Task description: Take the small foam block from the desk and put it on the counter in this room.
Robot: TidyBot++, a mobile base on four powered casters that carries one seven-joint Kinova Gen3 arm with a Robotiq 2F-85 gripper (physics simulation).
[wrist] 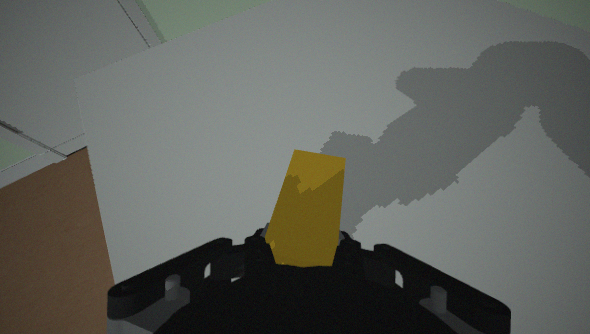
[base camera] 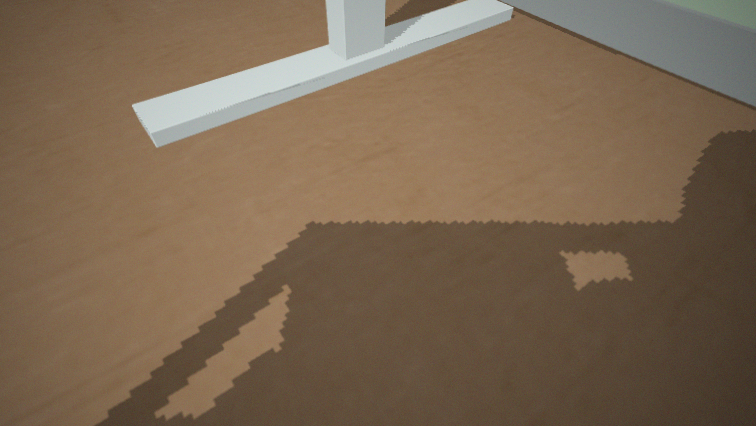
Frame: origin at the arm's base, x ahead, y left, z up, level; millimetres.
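Seen in the pictures: gripper, fingertip midpoint: point(wrist: 301, 235).
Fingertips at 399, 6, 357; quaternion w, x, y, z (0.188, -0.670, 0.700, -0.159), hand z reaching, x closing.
Pixels of each thing's top centre, then the offset from my fingertips to it, as dx, dy, dz. "spot": a spot on its surface instead. Level surfaces: height alone.
- small foam block, top centre: point(wrist: 307, 199) +15, -6, +45
- broad light grey table top, surface height: dz -33
- upright leg, surface spot: point(base camera: 359, 26) spot: +358, +10, -681
- brown floor, surface height: dz -753
The small foam block point(wrist: 310, 215) is yellow and sticks out from between the fingertips in the wrist view. My gripper point(wrist: 301, 235) is shut on it, with a black finger on each side. Beyond the block is a broad light grey table top point(wrist: 190, 145), with the shadow of the arm and gripper across its right part. The block appears to be above this surface; the height is hard to tell. I cannot tell from these views whether this surface is the desk or the counter. The gripper and block do not show in the base camera view.
In the base camera view a white table foot point(base camera: 238, 95) with an upright leg point(base camera: 359, 26) stands on the brown floor point(base camera: 476, 158). A grey baseboard point(base camera: 661, 47) runs along the wall at the upper right. In the wrist view a grey door-like panel point(wrist: 50, 65) stands at the upper left.
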